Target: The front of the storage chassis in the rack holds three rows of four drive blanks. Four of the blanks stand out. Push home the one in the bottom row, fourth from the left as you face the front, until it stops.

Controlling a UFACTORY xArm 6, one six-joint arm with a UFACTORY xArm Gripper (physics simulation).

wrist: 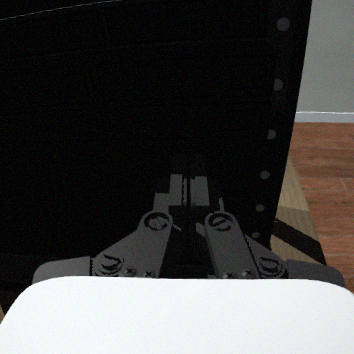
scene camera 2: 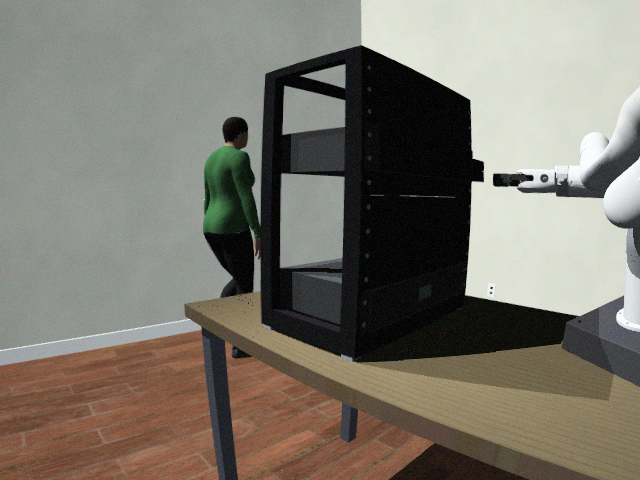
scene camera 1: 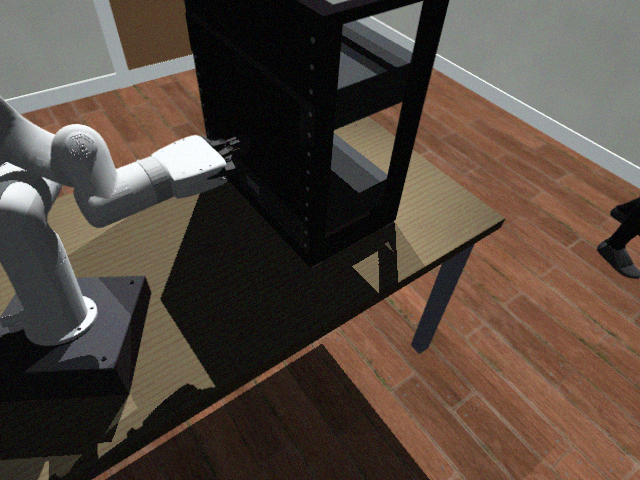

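Where they show: gripper, fingertip midpoint: (wrist: 187, 177) (scene camera 2: 493, 180) (scene camera 1: 246, 142); arm's base, link origin: (scene camera 1: 62, 320).
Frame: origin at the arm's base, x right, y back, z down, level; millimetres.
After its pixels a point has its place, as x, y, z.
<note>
The tall black rack (scene camera 1: 320, 155) @[31, -542, -259] (scene camera 2: 354, 206) @[-466, -457, -211] stands on the table. Its front faces the arm and is very dark in the wrist view, so the separate drive blanks and their rows cannot be told apart. In the scene camera 2 view a dark block (scene camera 2: 478, 170) @[-26, -470, -309] sticks out from the rack's front edge. My gripper (scene camera 1: 236, 142) @[-32, -417, -284] (scene camera 2: 495, 179) @[-32, -417, -284] (wrist: 187, 177) @[-32, -417, -284] is shut and empty. It points level at the rack's front. In the scene camera 2 view its tips stand a little apart from the protruding block and slightly lower. The bottom-row fourth blank cannot be made out.
The wooden table (scene camera 1: 454, 206) @[1, -1010, 87] (scene camera 2: 465, 413) @[-460, -174, 87] carries the rack and the arm's dark base (scene camera 1: 124, 310) @[24, -111, 4] (scene camera 2: 594, 330) @[-86, -91, 22]. A grey box (scene camera 2: 316, 297) @[-453, -589, -12] sits low inside the rack and another (scene camera 2: 317, 149) @[-458, -588, -324] higher up. A person in green (scene camera 2: 227, 191) stands behind the rack.
</note>
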